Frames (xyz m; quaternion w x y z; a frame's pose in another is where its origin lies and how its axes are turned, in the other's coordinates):
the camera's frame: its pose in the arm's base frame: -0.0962 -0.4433 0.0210 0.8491 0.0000 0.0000 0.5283
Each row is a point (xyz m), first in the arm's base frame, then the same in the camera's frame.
Working: the arm's base frame: its pose in the camera's frame: 0.4402 0.1096 -0.0210 0.8491 0.0000 0.0000 -0.5283

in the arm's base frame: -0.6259 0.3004 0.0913
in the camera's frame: 0.4331 0.8038 0.0703
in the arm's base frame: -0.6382 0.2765 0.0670
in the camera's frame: 0.4063 0.8043 0.0460
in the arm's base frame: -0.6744 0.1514 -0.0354
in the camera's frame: 0.2780 0.7815 -0.0564
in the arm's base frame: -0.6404 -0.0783 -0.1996
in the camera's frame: 0.0870 0.6495 -0.2206
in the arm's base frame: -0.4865 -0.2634 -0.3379
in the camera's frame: -0.0111 0.4296 -0.3589
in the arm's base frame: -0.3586 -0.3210 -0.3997
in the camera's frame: -0.0062 0.2894 -0.4207
